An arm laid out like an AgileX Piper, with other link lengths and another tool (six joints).
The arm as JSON. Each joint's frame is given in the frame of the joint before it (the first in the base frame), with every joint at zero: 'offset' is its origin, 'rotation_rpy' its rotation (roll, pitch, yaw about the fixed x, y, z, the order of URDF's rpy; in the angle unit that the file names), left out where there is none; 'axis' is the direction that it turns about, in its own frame. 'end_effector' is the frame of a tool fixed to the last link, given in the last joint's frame.
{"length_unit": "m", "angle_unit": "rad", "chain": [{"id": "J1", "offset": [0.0, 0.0, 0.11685], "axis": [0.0, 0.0, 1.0]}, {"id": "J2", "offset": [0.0, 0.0, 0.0], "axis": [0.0, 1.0, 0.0]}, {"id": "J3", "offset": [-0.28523, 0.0, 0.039], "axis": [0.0, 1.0, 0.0]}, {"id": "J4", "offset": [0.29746, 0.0, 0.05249], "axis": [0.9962, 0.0, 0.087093]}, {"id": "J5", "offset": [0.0, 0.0, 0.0], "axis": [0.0, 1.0, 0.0]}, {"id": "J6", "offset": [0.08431, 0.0, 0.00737], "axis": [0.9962, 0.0, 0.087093]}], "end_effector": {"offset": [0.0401, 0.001, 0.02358], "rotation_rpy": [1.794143, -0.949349, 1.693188]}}
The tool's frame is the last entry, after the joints.
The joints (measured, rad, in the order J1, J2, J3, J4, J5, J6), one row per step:
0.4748, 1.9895, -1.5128, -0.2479, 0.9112, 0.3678
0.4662, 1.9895, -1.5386, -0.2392, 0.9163, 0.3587
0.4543, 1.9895, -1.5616, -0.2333, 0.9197, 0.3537
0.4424, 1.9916, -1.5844, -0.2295, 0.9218, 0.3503
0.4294, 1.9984, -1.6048, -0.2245, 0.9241, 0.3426
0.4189, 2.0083, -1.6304, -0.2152, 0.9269, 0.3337
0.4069, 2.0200, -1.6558, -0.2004, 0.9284, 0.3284
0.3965, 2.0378, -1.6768, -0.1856, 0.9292, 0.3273
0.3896, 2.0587, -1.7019, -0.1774, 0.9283, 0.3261
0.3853, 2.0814, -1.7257, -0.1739, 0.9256, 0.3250
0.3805, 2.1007, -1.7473, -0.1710, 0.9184, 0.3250
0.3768, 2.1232, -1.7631, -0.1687, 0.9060, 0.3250
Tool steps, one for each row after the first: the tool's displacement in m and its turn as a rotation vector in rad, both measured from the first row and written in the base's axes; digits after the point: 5 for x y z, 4 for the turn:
0.00536, -0.00116, 0.00838, 0.0132, -0.0148, -0.0044
0.01104, -0.00440, 0.01606, 0.0248, -0.0299, -0.0144
0.01686, -0.00788, 0.02281, 0.0347, -0.0452, -0.0248
0.02257, -0.01192, 0.02633, 0.0407, -0.0535, -0.0327
0.02851, -0.01413, 0.03000, 0.0505, -0.0615, -0.0384
0.03465, -0.01673, 0.03264, 0.0660, -0.0670, -0.0503
0.04029, -0.01883, 0.03055, 0.0790, -0.0638, -0.0644
0.04649, -0.01938, 0.02849, 0.0876, -0.0655, -0.0725
0.05243, -0.01903, 0.02511, 0.0918, -0.0677, -0.0763
0.05831, -0.01905, 0.02296, 0.0984, -0.0752, -0.0805
0.06377, -0.01862, 0.01722, 0.1031, -0.0792, -0.0828

